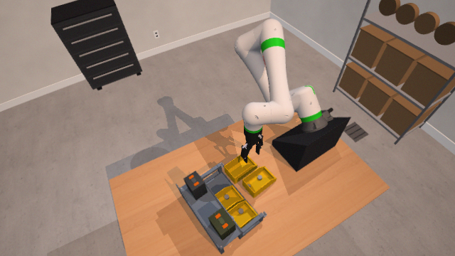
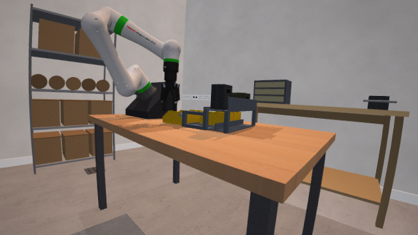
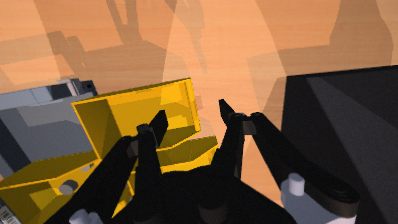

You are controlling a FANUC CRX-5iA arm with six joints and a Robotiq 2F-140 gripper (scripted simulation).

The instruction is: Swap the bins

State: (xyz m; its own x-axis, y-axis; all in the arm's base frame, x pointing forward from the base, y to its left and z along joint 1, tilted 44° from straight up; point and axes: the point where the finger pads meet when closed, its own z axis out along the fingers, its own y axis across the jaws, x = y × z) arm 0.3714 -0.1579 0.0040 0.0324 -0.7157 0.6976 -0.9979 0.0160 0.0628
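Right now my hand is 11 cm to the right of the grey round part, 8 cm above it and 2 cm short of it. The rest, counted from my hand: grey shelf (30 cm ahead, 12 cm to the left, 2 cm below).
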